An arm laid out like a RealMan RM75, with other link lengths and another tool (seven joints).
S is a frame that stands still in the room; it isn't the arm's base.
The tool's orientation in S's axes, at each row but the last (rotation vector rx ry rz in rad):
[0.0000 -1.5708 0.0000]
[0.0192 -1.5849 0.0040]
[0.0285 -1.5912 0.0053]
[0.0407 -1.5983 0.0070]
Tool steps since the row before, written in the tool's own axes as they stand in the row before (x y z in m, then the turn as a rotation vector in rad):
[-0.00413 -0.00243 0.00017 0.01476 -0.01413 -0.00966]
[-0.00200 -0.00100 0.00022 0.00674 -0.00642 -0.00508]
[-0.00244 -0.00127 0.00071 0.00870 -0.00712 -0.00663]
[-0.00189 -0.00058 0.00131 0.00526 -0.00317 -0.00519]
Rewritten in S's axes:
[-0.00017 -0.00243 -0.00413 0.00966 -0.01413 0.01476]
[-0.00018 -0.00098 -0.00201 0.00508 -0.00641 0.00675]
[-0.00063 -0.00125 -0.00247 0.00660 -0.00711 0.00873]
[-0.00124 -0.00058 -0.00194 0.00514 -0.00313 0.00534]

